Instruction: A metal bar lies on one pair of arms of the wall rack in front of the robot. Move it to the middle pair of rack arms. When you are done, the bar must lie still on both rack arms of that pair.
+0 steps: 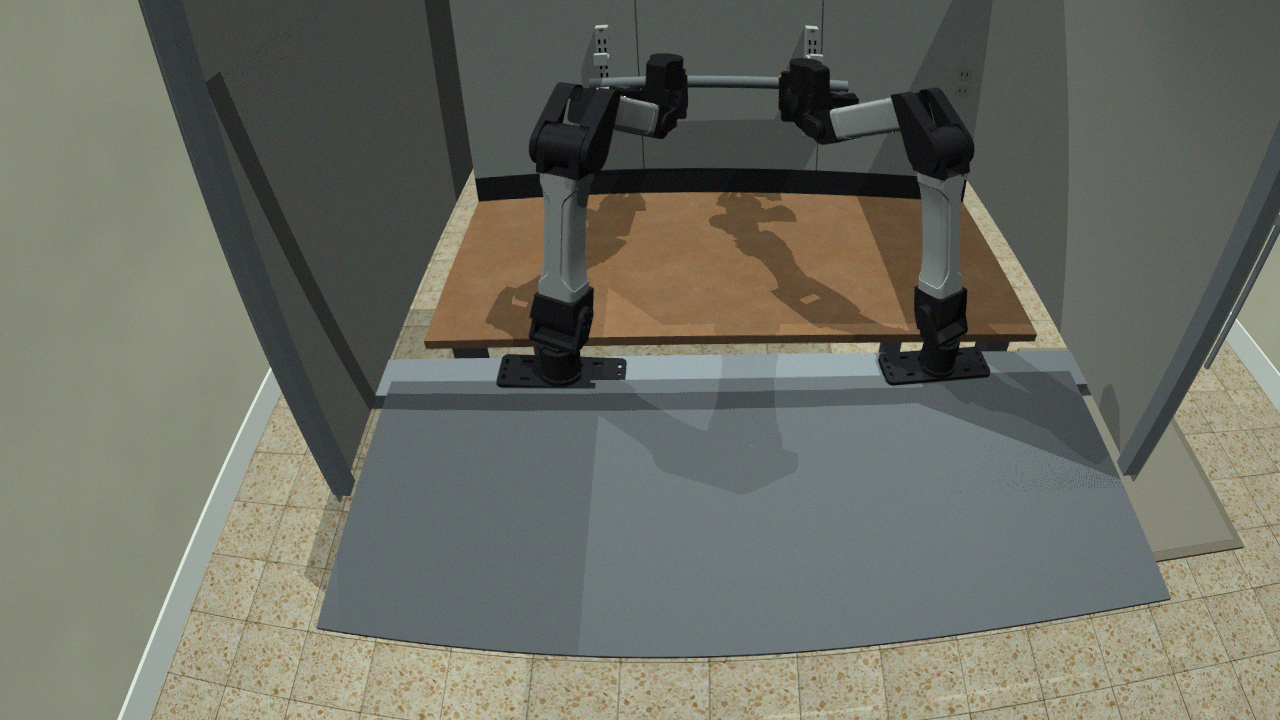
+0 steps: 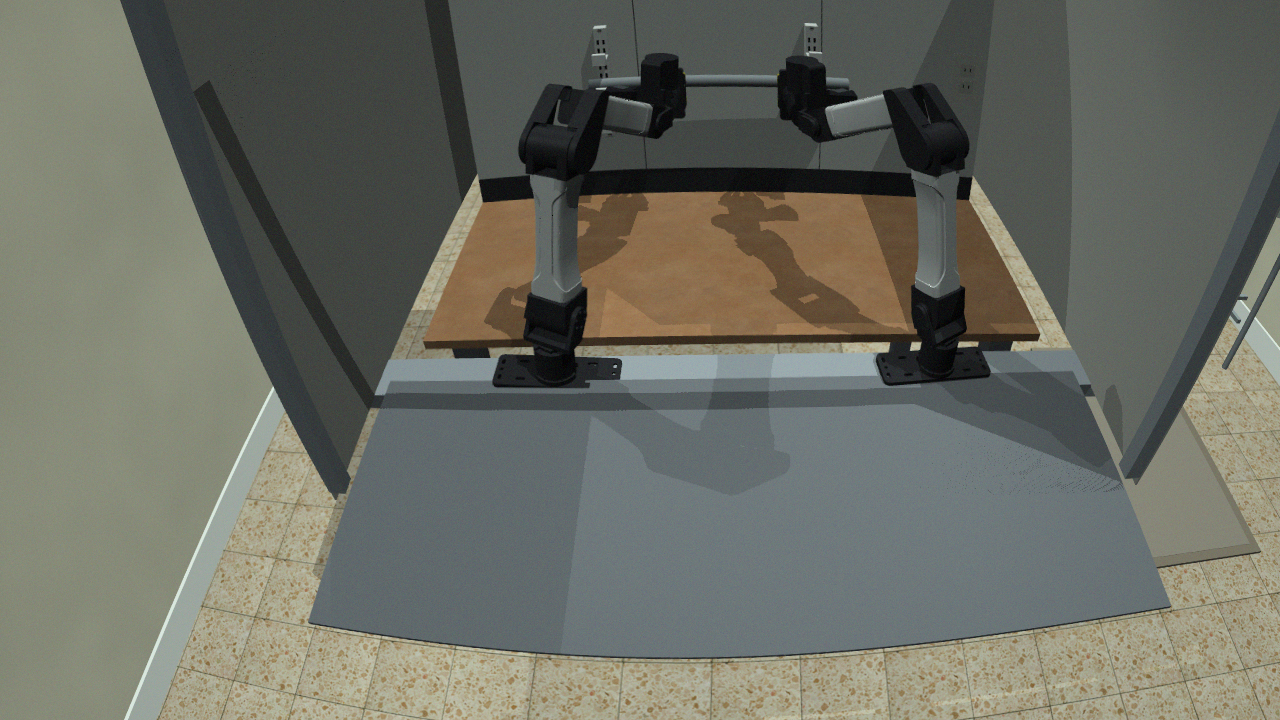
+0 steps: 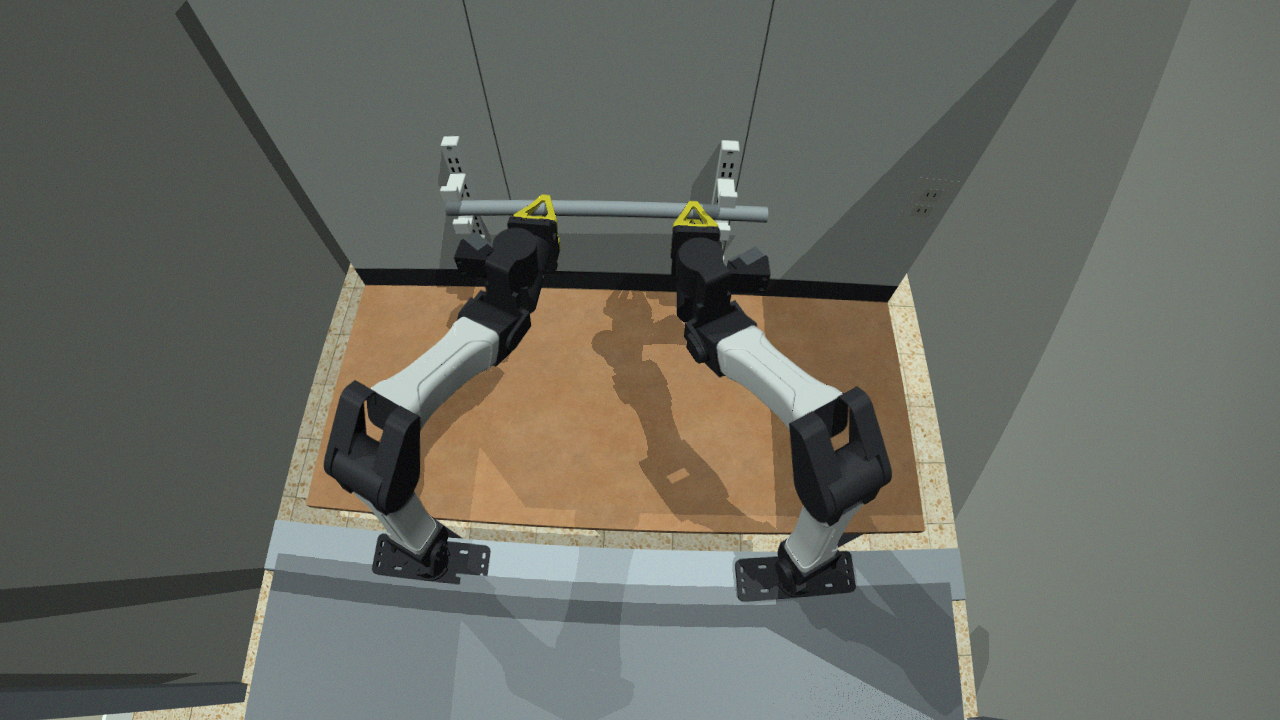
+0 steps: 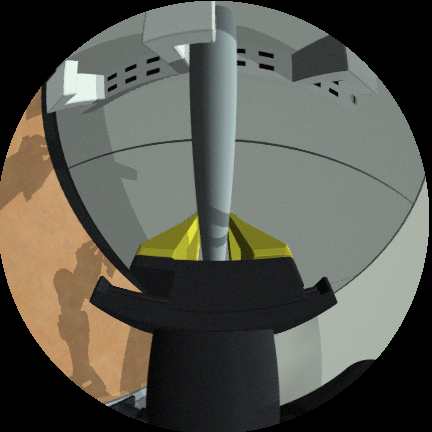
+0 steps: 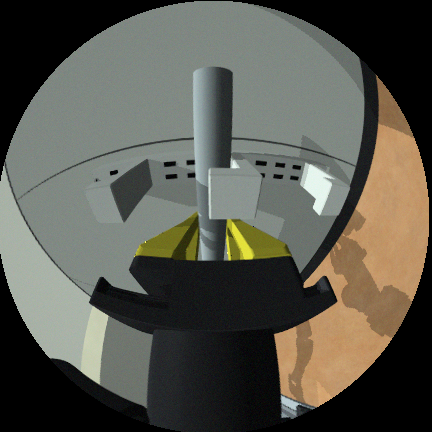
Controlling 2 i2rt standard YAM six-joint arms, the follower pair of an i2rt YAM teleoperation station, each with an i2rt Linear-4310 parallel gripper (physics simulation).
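Note:
The grey metal bar (image 1: 732, 81) (image 2: 730, 80) (image 3: 617, 208) (image 4: 215, 125) (image 5: 212, 115) runs roughly level across the wall rack. My left gripper (image 3: 540, 209) (image 4: 213, 216) is shut on it inside the left rack post, and my right gripper (image 3: 694, 214) (image 5: 212, 216) is shut on it inside the right post. The front lips of the left middle rack arm (image 3: 453, 186) (image 4: 179, 25) and the right middle rack arm (image 3: 726, 189) (image 5: 235, 193) partly cover the bar, which lies behind them at their height. Whether it touches both arms is hidden.
The top rack arms (image 4: 320, 59) (image 5: 120, 195) and bottom rack arms (image 4: 75, 90) (image 5: 325, 190) flank the middle pair. The grey wall stands close behind the bar. A brown table (image 1: 680, 268) (image 3: 554, 447) is below the arms, and side walls stand left and right.

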